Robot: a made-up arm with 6 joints.
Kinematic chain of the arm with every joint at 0, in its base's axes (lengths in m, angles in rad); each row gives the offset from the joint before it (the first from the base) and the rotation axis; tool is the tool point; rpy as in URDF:
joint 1: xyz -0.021 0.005 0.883 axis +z
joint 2: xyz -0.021 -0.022 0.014 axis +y
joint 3: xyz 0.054 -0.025 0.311 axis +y
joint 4: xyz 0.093 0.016 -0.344 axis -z
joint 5: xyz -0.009 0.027 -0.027 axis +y
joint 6: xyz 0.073 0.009 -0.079 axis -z
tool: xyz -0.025 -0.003 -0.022 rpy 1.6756 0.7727 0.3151
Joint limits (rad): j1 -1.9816..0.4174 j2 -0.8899..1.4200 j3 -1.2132..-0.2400 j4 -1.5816..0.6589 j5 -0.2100..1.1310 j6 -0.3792..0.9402
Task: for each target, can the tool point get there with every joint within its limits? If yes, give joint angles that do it. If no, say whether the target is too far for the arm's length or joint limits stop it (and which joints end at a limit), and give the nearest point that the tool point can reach.
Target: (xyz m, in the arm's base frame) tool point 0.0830 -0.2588 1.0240
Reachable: yes | joints -1.1718 -0.7167 -0.4003 -0.2126 0.4710 -0.2357
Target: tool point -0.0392 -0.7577 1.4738
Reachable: no: too far | nearest point -0.0327 -0.4834 1.2719 | short by 0.341 m
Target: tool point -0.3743 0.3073 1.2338
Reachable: no: joint limits stop it (at a limit: joint 1, joint 2, joint 3, joint 4, joint 5) | nearest point -0.1777 -0.0758 1.4156 | short by 0.467 m
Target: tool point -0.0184 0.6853 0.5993
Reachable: no: joint limits stop it (at a limit: joint 1, joint 2, joint 3, joint 4, joint 6) | nearest point -0.0431 0.1598 0.6718 | short by 0.531 m
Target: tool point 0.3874 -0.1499 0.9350
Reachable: yes | joints -0.3081 0.0094 -0.8778 -0.7566 0.5940 0.0564
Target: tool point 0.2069 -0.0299 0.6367
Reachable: yes | joints -0.1513 0.5983 -0.5146 -0.5482 0.3756 0.1627
